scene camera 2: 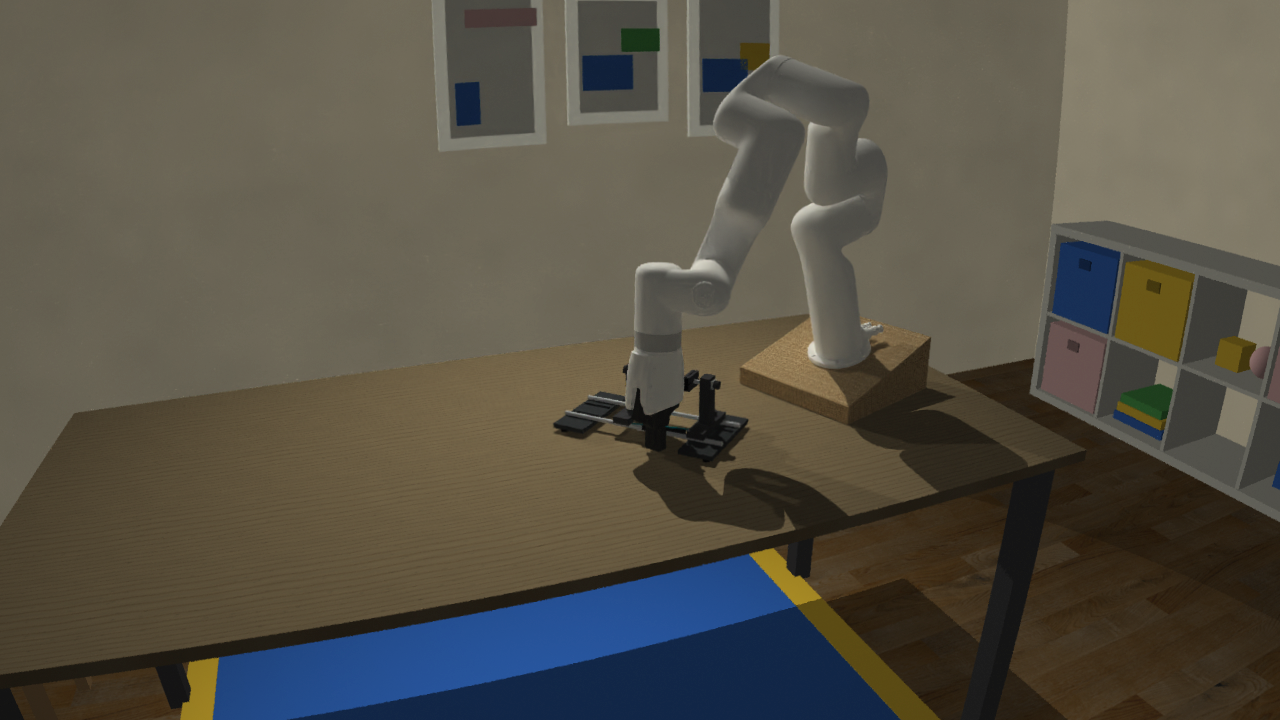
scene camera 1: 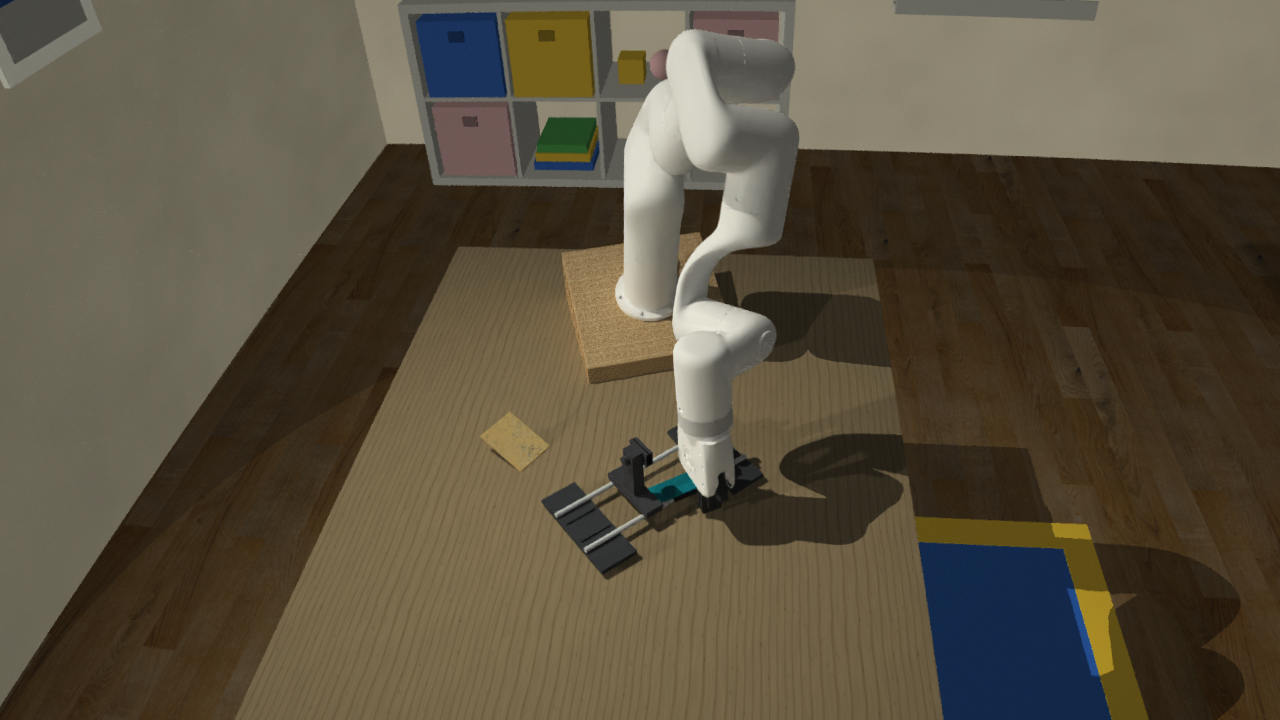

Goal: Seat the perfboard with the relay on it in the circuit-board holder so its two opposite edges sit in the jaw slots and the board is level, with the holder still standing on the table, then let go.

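Frame: origin at the arm's base, x down, y ahead, z right, level; metres.
Where they show: gripper, fingertip midpoint: (scene camera 2: 655,448) (scene camera 1: 710,507); arm's base, link origin: (scene camera 2: 839,351) (scene camera 1: 649,294).
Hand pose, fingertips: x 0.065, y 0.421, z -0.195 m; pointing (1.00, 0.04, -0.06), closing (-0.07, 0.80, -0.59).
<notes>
Things, the pixels of their top centre, and the offset from my fingertips. "spot": a spot on its surface instead. Level surfaces: height alone.
- dark circuit-board holder, top centre: (scene camera 1: 651,440) (scene camera 2: 650,367) dx -0.109, dy -0.015, dz +0.091 m
- flat teal board, top centre: (scene camera 1: 682,475) dx -0.038, dy -0.020, dz +0.047 m
- flat tan square, surface spot: (scene camera 1: 514,440) spot: dx -0.010, dy -0.062, dz +0.334 m
- table, surface height: dx +0.008 m
The dark circuit-board holder (scene camera 1: 609,548) (scene camera 2: 729,431) stands on the table, with two pale rods joining its end feet and an upright jaw post (scene camera 1: 636,474) (scene camera 2: 707,402). A flat teal board (scene camera 1: 671,487), apparently the perfboard, lies low between the rods beside that post. The gripper hides its other end. I cannot make out the relay, nor whether either edge sits in a jaw slot. My gripper (scene camera 1: 709,503) (scene camera 2: 656,440) points down, shut and empty. Its fingertips are low, close to the table, at the outer side of the holder's front rod.
A flat tan square (scene camera 1: 514,440) lies on the table (scene camera 1: 429,573) (scene camera 2: 358,501) to the left of the holder in scene camera 1. The arm stands on a wooden block (scene camera 1: 617,344) (scene camera 2: 787,371) behind the holder. The holder's other jaw is largely hidden by the gripper in scene camera 1.
</notes>
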